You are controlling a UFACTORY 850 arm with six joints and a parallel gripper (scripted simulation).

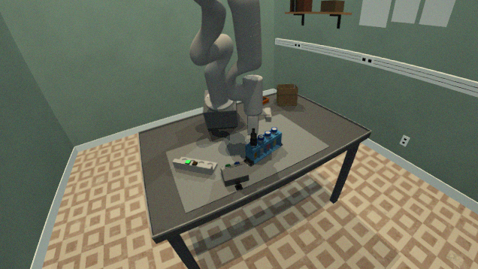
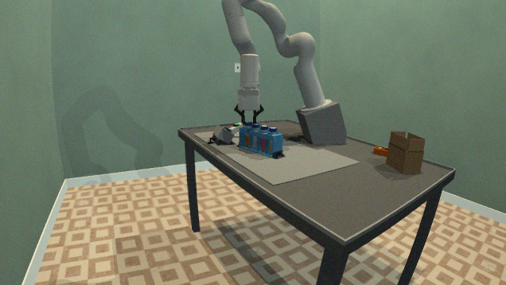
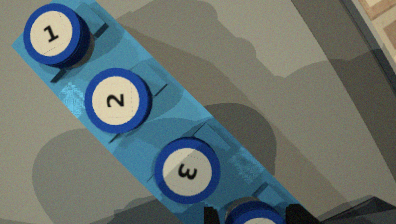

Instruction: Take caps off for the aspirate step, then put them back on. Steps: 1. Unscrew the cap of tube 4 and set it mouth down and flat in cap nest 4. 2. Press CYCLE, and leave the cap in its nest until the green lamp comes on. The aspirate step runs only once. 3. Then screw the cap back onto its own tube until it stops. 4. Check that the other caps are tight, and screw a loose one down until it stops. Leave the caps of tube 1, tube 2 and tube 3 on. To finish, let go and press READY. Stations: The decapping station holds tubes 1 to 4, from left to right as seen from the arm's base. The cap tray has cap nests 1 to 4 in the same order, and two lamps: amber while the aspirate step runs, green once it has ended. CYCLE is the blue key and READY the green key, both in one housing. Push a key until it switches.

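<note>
Now: the blue cap marked 4 10 mm below my hand. From my hand the other things lie so: blue key 30 mm ahead, 130 mm to the right, 60 mm below; green key 20 mm ahead, 170 mm to the right, 60 mm below; grey key housing 50 mm ahead, 150 mm to the right, 80 mm below.
</note>
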